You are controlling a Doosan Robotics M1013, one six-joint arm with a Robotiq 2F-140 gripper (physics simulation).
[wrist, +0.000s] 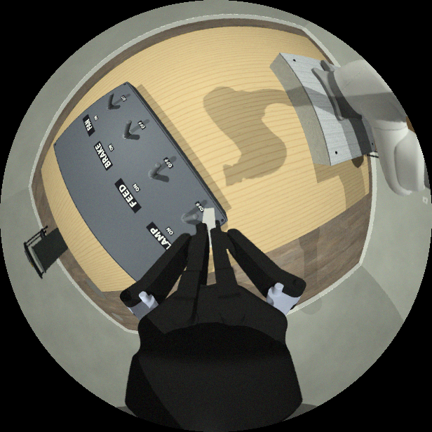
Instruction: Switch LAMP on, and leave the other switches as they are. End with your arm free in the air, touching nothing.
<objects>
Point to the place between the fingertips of my gripper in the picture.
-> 209, 215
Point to a dark grey switch panel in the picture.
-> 135, 217
</objects>
